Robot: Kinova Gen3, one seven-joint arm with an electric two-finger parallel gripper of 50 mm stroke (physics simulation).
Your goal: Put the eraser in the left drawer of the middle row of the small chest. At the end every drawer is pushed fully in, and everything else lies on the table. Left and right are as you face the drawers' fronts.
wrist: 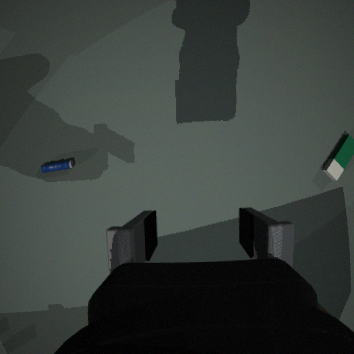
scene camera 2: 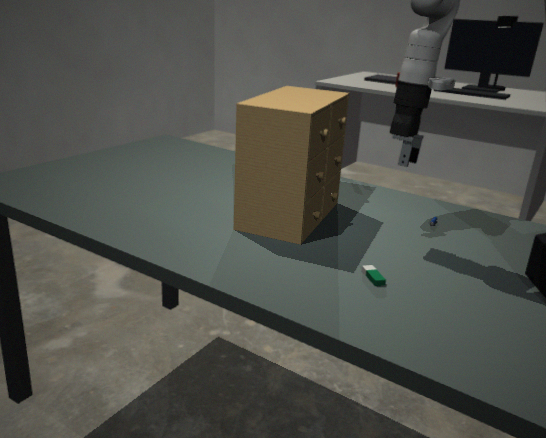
In view: the gripper [scene camera 2: 407, 163], a small wooden chest [scene camera 2: 273, 130] and a drawer [scene camera 2: 320, 122].
The gripper shows as well in the wrist view [wrist: 197, 226].
